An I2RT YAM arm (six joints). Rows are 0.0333 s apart.
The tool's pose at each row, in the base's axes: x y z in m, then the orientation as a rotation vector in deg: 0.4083, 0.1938, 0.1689, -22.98, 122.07, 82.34; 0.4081, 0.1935, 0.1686, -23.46, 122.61, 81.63; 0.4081, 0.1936, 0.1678, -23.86, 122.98, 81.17; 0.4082, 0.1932, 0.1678, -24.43, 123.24, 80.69; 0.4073, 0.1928, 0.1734, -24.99, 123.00, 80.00; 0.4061, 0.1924, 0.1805, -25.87, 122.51, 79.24; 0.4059, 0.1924, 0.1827, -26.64, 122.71, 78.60; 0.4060, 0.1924, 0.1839, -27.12, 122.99, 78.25; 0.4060, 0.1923, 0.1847, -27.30, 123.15, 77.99; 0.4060, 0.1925, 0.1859, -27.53, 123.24, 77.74; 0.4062, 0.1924, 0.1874, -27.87, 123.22, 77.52
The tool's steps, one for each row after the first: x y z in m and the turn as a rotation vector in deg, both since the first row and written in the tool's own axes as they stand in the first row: 0.0003, -0.0002, -0.0002, 0.52, 0.46, -0.31; 0.0008, -0.0008, 0.0001, 0.84, 0.82, -0.54; 0.0007, -0.0010, -0.0003, 1.10, 1.18, -0.92; -0.0018, 0.0036, -0.0025, 1.36, 1.11, -1.62; -0.0050, 0.0094, -0.0052, 1.53, 1.02, -2.64; -0.0061, 0.0112, -0.0059, 1.83, 1.41, -3.21; -0.0069, 0.0121, -0.0062, 2.04, 1.78, -3.47; -0.0074, 0.0126, -0.0066, 2.21, 1.93, -3.60; -0.0081, 0.0136, -0.0067, 2.35, 2.06, -3.78; -0.0091, 0.0146, -0.0072, 2.41, 2.17, -4.06
